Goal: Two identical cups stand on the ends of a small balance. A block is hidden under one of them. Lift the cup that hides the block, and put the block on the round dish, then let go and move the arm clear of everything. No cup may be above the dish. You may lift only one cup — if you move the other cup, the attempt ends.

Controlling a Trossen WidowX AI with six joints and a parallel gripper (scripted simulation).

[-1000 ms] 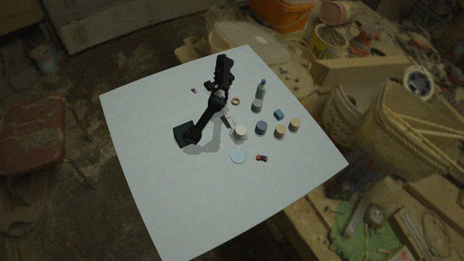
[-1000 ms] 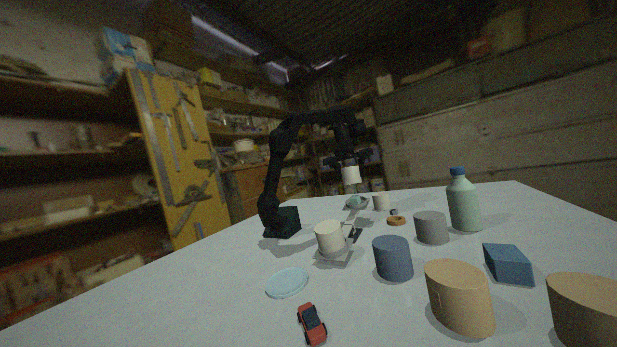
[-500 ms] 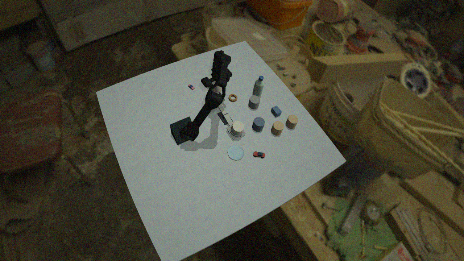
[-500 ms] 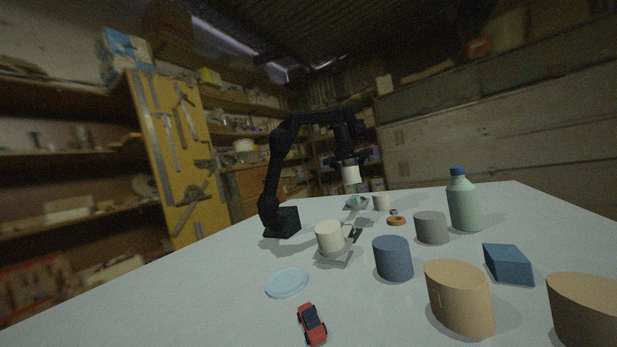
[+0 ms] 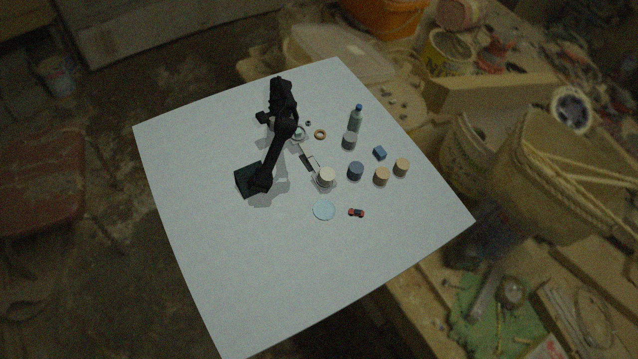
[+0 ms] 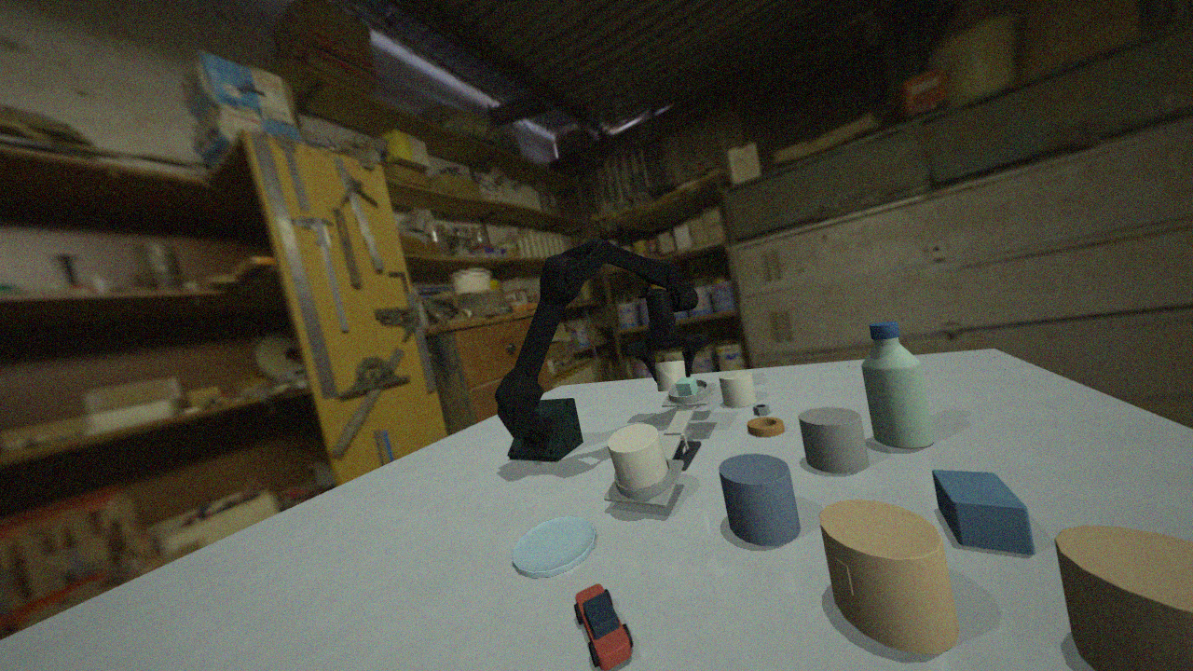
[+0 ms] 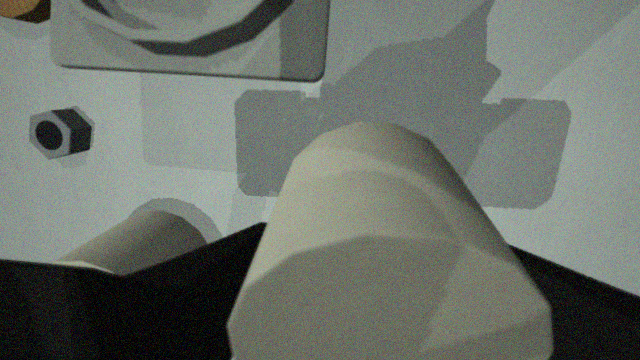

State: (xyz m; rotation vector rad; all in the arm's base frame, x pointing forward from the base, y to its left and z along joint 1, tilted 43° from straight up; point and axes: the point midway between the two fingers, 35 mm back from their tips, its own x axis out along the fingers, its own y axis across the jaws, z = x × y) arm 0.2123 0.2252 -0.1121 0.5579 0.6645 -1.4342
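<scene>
The teal block lies 70 mm ahead of my gripper tip, 100 mm to the right of it and 10 mm above it. From my gripper tip the other things lie so: grey cylinder: 290 mm ahead, 190 mm to the right, 40 mm below; then ring: 200 mm ahead, 100 mm to the right, 70 mm below; then blue cylinder: 240 mm ahead, 390 mm to the right, 40 mm below.
</scene>
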